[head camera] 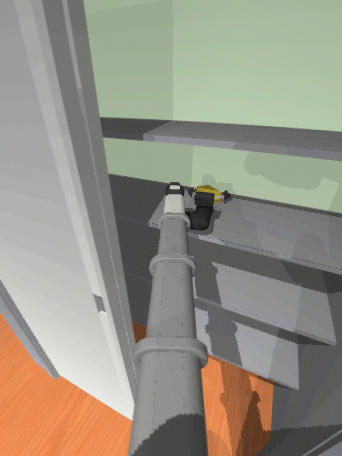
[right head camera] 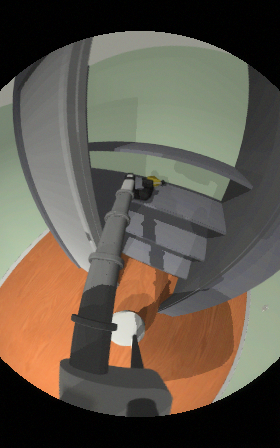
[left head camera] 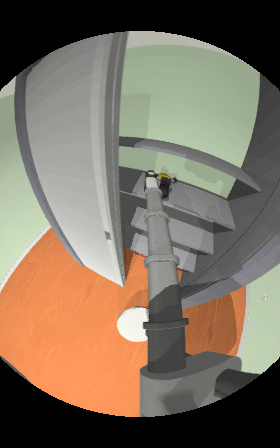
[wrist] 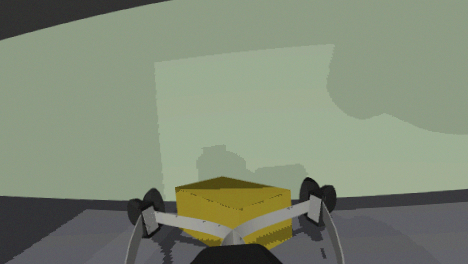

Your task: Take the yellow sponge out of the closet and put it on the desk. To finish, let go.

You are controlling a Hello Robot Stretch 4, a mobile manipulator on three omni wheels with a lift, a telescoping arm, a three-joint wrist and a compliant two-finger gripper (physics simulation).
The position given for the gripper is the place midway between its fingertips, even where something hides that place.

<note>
In view: the gripper [wrist: 232, 199] and a yellow sponge [wrist: 230, 202].
</note>
